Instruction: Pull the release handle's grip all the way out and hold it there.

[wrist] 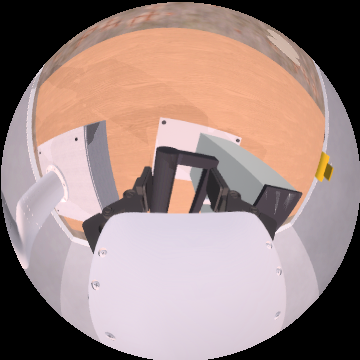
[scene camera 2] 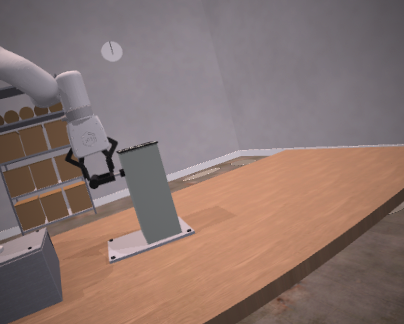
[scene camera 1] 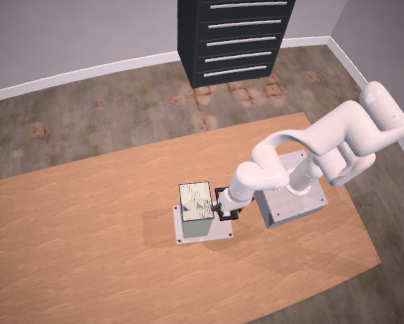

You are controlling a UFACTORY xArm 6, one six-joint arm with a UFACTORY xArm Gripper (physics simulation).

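The release handle's black, frame-shaped grip (scene camera 1: 230, 217) (scene camera 2: 94, 181) (wrist: 163, 175) sticks out from the side of an upright grey-green column (scene camera 1: 196, 229) (scene camera 2: 150, 195) (wrist: 230, 160), on the side facing the robot base. My gripper (scene camera 2: 101, 177) (wrist: 180, 177) points down over the grip from above. Its fingers stand fairly wide, shut across the grip: one against the thick outer bar, the other against the inner bar near the column. A short rod (scene camera 2: 118, 175) joins the grip to the column. The finger contact is partly hidden in scene camera 1.
The column stands on a pale bolted plate (scene camera 1: 220, 234) (scene camera 2: 125, 246) (wrist: 175, 131) on the wooden table (scene camera 1: 100, 225) (scene camera 2: 260, 210) (wrist: 135, 75). The robot's grey base block (scene camera 1: 295, 205) (scene camera 2: 30, 280) (wrist: 97, 155) is close by. A dark drawer cabinet (scene camera 1: 240, 40) stands beyond the table.
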